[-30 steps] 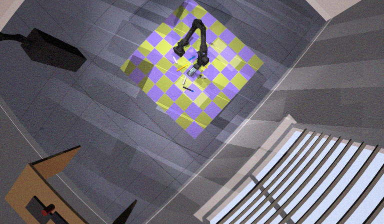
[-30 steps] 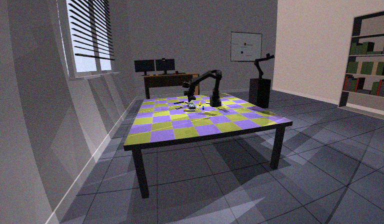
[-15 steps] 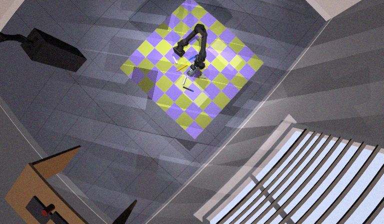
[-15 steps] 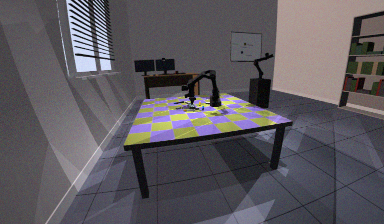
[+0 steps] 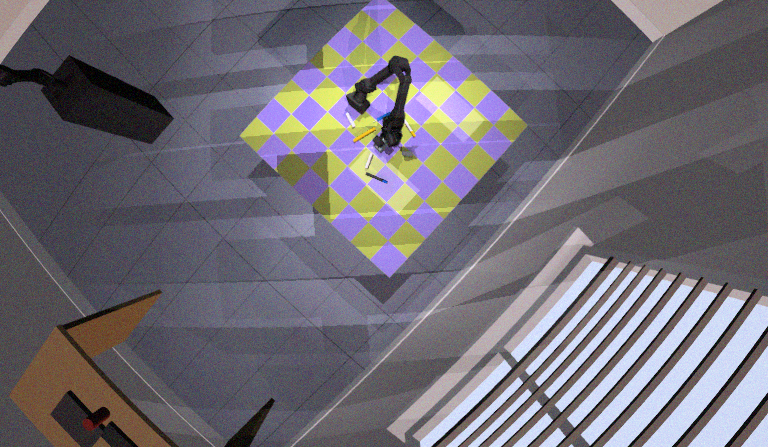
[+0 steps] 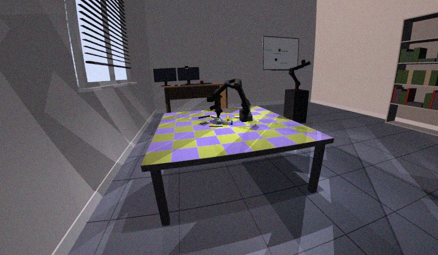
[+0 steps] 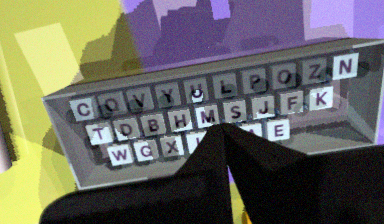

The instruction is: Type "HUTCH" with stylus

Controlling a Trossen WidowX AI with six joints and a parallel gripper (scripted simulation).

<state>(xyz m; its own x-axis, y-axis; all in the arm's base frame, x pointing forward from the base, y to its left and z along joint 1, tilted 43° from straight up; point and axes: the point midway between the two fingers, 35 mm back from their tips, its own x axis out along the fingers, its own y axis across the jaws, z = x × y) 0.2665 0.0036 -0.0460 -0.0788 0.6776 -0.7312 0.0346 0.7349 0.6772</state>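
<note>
Now: the blue stylus 12 cm behind my gripper tip, 5 cm to the left of it and 3 cm below it. Also, from my gripper tip: yellow pen: 12 cm behind, 8 cm to the right, 3 cm below; then dark pen: 14 cm ahead, 21 cm to the right, 3 cm below.
</note>
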